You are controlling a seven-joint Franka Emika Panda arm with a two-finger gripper.
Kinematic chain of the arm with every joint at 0, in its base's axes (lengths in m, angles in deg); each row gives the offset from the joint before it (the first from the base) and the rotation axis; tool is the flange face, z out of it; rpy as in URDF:
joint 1: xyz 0 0 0.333 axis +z
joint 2: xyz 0 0 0 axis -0.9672 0.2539 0
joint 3: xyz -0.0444 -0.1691 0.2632 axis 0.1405 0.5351 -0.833
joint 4: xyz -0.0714 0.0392 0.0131 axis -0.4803 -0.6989 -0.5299
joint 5: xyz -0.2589 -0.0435 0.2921 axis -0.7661 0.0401 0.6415
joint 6: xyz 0 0 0 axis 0.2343 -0.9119 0.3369
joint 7: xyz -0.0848 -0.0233 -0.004 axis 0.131 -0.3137 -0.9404
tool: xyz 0.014 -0.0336 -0.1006 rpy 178 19.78 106.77
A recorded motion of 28 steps. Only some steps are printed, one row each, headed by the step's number.
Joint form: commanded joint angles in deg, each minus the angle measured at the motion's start. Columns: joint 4, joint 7, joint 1, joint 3, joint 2, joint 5, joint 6.
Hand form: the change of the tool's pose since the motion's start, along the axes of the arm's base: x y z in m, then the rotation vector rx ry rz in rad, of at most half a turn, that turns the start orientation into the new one. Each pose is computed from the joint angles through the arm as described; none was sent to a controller.
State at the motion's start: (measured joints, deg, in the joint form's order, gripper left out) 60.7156 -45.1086 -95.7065 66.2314 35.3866 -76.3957 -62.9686
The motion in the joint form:
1: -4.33 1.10 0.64 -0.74 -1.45 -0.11 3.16
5: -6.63 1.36 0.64 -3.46 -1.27 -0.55 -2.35
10: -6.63 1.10 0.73 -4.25 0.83 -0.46 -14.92
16: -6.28 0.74 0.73 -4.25 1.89 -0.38 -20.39
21: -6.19 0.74 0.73 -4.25 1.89 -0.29 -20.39
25: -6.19 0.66 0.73 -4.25 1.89 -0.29 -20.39
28: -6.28 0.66 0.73 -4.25 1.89 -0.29 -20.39
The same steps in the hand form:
1: 0.0065 0.0116 0.0449 -0.0193 -0.0449 -0.0003
5: 0.0283 0.0353 0.0707 -0.0454 -0.1757 0.0553
10: 0.0567 0.0421 0.0720 -0.0583 -0.3581 0.0964
16: 0.0668 0.0415 0.0687 -0.0622 -0.4287 0.1107
21: 0.0666 0.0416 0.0679 -0.0605 -0.4275 0.1098
25: 0.0666 0.0416 0.0679 -0.0607 -0.4273 0.1112
28: 0.0668 0.0415 0.0687 -0.0610 -0.4288 0.1112

